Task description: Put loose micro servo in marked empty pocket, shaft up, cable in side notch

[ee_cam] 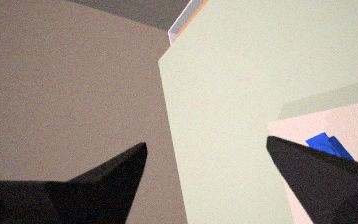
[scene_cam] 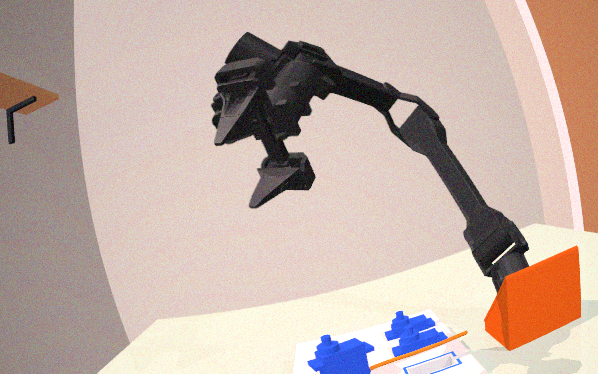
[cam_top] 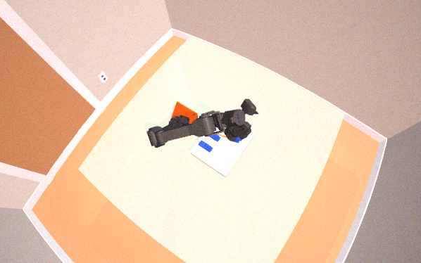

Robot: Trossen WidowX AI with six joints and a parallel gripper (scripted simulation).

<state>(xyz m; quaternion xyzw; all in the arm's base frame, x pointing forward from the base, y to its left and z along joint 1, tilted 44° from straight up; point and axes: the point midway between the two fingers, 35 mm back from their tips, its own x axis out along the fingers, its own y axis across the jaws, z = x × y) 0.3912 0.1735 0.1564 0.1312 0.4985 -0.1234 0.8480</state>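
My gripper tip is 8 cm past the white deck, 6 cm to the left of it and 31 cm above it.
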